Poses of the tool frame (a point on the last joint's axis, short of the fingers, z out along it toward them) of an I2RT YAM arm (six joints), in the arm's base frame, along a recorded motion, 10 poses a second.
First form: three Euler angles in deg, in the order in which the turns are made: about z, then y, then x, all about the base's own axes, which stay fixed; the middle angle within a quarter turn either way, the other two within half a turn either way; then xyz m.
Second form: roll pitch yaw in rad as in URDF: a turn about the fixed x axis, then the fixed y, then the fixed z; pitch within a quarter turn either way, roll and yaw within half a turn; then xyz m. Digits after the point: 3 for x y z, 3 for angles.
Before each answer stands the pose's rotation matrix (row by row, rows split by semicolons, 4 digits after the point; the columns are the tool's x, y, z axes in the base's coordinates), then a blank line. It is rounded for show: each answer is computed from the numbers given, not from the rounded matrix.
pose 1, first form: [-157.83, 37.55, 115.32, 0.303, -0.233, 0.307]
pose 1, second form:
-0.7342 0.2992 0.6095; -0.3488 0.6039 -0.7167; -0.5825 -0.7387 -0.3391

[-2.001, 0.622, -2.698, 0.303, -0.233, 0.307]
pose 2, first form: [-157.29, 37.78, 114.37, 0.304, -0.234, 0.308]
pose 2, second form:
-0.7291 0.3051 0.6126; -0.3555 0.5961 -0.7199; -0.5849 -0.7427 -0.3261

[-1.985, 0.625, -2.688, 0.304, -0.234, 0.308]
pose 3, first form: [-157.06, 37.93, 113.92, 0.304, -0.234, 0.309]
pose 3, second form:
-0.7264 0.3074 0.6147; -0.3594 0.5924 -0.7210; -0.5858 -0.7447 -0.3198

[-1.976, 0.626, -2.682, 0.304, -0.234, 0.309]
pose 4, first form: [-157.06, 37.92, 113.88, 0.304, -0.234, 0.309]
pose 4, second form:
-0.7265 0.3075 0.6146; -0.3597 0.5918 -0.7213; -0.5855 -0.7451 -0.3194

[-1.976, 0.626, -2.682, 0.304, -0.234, 0.309]
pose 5, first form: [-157.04, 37.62, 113.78, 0.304, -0.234, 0.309]
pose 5, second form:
-0.7293 0.3090 0.6104; -0.3570 0.5892 -0.7248; -0.5836 -0.7466 -0.3194

[-1.975, 0.623, -2.686, 0.304, -0.234, 0.309]
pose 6, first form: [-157.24, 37.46, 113.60, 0.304, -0.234, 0.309]
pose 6, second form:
-0.7320 0.3071 0.6082; -0.3591 0.5848 -0.7274; -0.5791 -0.7508 -0.3178

[-1.971, 0.618, -2.686, 0.304, -0.234, 0.309]
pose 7, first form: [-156.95, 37.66, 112.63, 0.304, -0.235, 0.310]
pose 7, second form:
-0.7284 0.3100 0.6110; -0.3683 0.5749 -0.7307; -0.5777 -0.7573 -0.3046

[-1.953, 0.616, -2.674, 0.304, -0.235, 0.310]
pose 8, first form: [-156.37, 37.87, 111.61, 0.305, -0.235, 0.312]
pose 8, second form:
-0.7232 0.3164 0.6139; -0.3753 0.5662 -0.7339; -0.5798 -0.7611 -0.2907

[-1.936, 0.618, -2.663, 0.305, -0.235, 0.312]
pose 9, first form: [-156.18, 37.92, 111.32, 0.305, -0.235, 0.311]
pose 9, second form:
-0.7217 0.3186 0.6146; -0.3769 0.5638 -0.7349; -0.5806 -0.7620 -0.2868

[-1.931, 0.620, -2.660, 0.305, -0.235, 0.311]
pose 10, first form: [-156.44, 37.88, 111.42, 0.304, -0.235, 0.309]
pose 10, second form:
-0.7235 0.3155 0.6140; -0.3780 0.5632 -0.7348; -0.5776 -0.7637 -0.2883

[-1.932, 0.616, -2.660, 0.304, -0.235, 0.309]
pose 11, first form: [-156.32, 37.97, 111.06, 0.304, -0.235, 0.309]
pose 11, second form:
-0.7220 0.3166 0.6152; -0.3815 0.5597 -0.7357; -0.5773 -0.7658 -0.2833

[-1.925, 0.615, -2.655, 0.304, -0.235, 0.309]
